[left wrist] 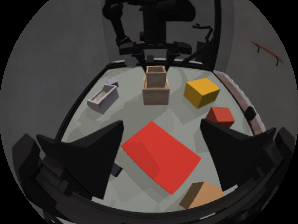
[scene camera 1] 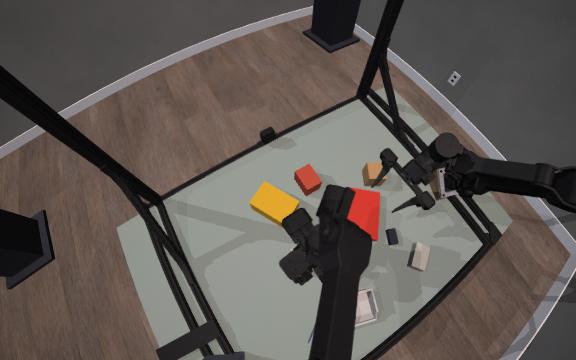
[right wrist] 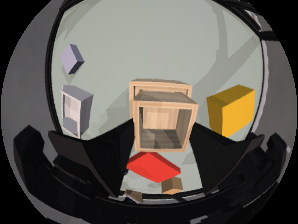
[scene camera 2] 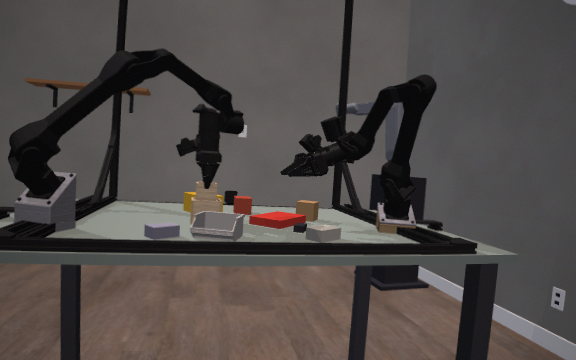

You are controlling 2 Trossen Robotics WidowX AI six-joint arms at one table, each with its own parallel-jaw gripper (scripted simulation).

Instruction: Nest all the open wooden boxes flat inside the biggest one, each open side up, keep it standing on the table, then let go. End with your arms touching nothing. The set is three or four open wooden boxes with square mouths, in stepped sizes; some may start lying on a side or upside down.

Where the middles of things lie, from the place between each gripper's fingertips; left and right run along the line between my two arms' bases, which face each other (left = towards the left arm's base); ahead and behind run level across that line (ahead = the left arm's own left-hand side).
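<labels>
The small wooden box [right wrist: 163,121] has my right hand 5 cm above it. Counting from that same right hand, the yellow block [scene camera 1: 272,203] is 10 cm below, 18 cm behind and 1 cm to the left, while the red slab [scene camera 1: 364,211] is 12 cm below and 21 cm to the left.
The red slab also has my left gripper 40 mm to the left of it, 10 mm past it and 150 mm above it. From my left hand, I find the yellow block 190 mm behind, 240 mm to the right and 130 mm below, and the small wooden box 10 mm behind, 250 mm to the right and 80 mm below.
</labels>
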